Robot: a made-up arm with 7 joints. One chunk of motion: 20 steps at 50 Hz.
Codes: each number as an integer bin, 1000 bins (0 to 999) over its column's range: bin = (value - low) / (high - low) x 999, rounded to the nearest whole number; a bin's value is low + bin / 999 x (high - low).
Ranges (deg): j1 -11..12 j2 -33..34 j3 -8..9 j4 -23..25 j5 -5..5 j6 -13..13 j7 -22..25
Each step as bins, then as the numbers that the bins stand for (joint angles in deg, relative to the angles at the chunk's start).
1 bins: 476 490 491 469 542 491 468
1 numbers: -0.04 -0.14 0.36 -0.47 0.43 -0.22 0.02
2 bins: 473 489 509 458 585 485 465
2 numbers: -0.11 -0.20 0.66 -0.99 0.86 -0.38 -0.12
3 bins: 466 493 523 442 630 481 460
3 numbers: -0.27 0.06 0.90 -1.76 1.31 -0.48 -0.36
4 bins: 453 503 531 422 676 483 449
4 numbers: -0.57 0.73 1.04 -2.72 1.77 -0.43 -0.88
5 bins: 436 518 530 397 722 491 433
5 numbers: -0.96 1.74 1.02 -3.92 2.23 -0.22 -1.63
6 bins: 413 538 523 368 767 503 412
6 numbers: -1.49 3.08 0.90 -5.32 2.68 0.09 -2.62
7 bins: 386 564 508 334 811 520 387
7 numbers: -2.11 4.83 0.64 -6.95 3.12 0.53 -3.79
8 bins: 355 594 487 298 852 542 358
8 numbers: -2.83 6.84 0.29 -8.68 3.53 1.11 -5.16
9 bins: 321 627 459 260 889 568 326
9 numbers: -3.61 9.05 -0.19 -10.51 3.90 1.78 -6.66
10 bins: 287 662 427 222 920 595 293
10 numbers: -4.39 11.40 -0.73 -12.33 4.21 2.49 -8.22
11 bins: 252 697 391 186 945 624 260
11 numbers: -5.20 13.75 -1.35 -14.06 4.46 3.24 -9.77
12 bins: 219 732 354 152 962 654 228
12 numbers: -5.96 16.09 -1.98 -15.70 4.63 4.02 -11.27
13 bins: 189 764 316 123 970 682 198
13 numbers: -6.65 18.24 -2.62 -17.09 4.71 4.75 -12.68
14 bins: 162 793 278 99 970 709 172
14 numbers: -7.27 20.18 -3.27 -18.24 4.71 5.45 -13.91
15 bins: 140 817 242 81 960 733 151
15 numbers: -7.78 21.79 -3.88 -19.11 4.61 6.08 -14.90
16 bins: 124 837 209 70 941 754 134
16 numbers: -8.15 23.14 -4.44 -19.64 4.42 6.62 -15.70
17 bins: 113 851 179 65 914 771 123
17 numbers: -8.40 24.07 -4.95 -19.88 4.15 7.07 -16.21
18 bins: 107 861 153 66 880 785 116
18 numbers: -8.54 24.74 -5.40 -19.83 3.81 7.43 -16.54
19 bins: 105 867 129 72 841 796 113
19 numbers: -8.58 25.15 -5.80 -19.54 3.42 7.72 -16.68
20 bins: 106 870 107 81 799 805 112
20 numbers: -8.56 25.35 -6.18 -19.11 3.00 7.95 -16.73
